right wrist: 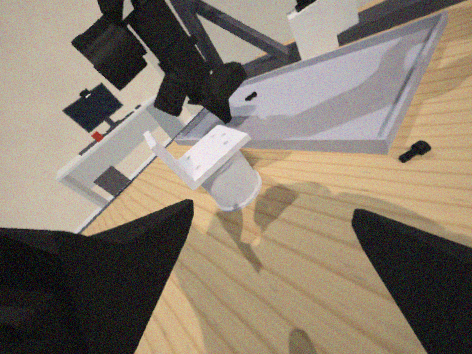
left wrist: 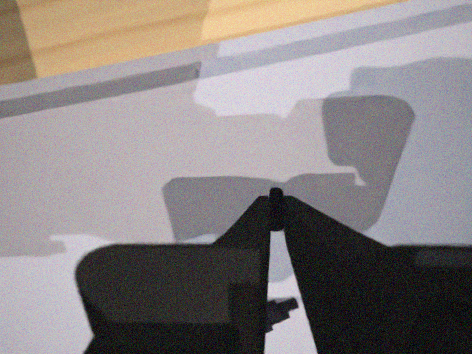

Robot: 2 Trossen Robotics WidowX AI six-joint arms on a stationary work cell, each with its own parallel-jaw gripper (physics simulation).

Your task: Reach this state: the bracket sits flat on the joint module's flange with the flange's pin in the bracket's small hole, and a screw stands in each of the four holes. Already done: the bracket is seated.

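Places are measured from the left arm's base along level axes (x up, y ahead, z left), in centimetres.
Pixels of known places: left gripper, between the fingertips: (right wrist: 228, 120) (left wrist: 274, 205); right gripper, between the fingertips: (right wrist: 271, 211).
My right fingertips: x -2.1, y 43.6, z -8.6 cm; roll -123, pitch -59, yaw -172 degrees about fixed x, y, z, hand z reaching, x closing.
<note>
For each thing: its top centre in the pictures, then the offset to it from my right fingertips. Level surfaces: height alone.
- light grey joint module, centre of its top: (right wrist: 207, 152) dy -9.0, dx +0.3, dz -7.1 cm
- grey tray, centre of its top: (left wrist: 153, 310) (right wrist: 262, 98) dy -28.6, dx -4.5, dz -4.1 cm
- wooden table, height of its surface: dx -6.1 cm
The white bracket (right wrist: 212, 148) sits on the light grey joint module (right wrist: 234, 184), its upright arm to the left in the right wrist view. Small holes show in its plate, with no screw standing in them; the pin cannot be made out. My left gripper (left wrist: 274, 205) (right wrist: 228, 120) is shut on a black screw (left wrist: 276, 195), whose end sticks up between the fingertips, over the tray. Two black screws (left wrist: 283, 310) (right wrist: 251, 96) appear to lie together in the tray, partly hidden by a finger. Another black screw (right wrist: 415, 151) lies on the table. My right gripper (right wrist: 271, 211) is open and empty.
The grey tray (left wrist: 325, 46) (right wrist: 310, 145) has raised walls and stands behind the joint module on the wooden table (right wrist: 320, 250). Dark frame beams (right wrist: 245, 32) run behind it. A desk with a monitor (right wrist: 95, 106) stands in the left background.
</note>
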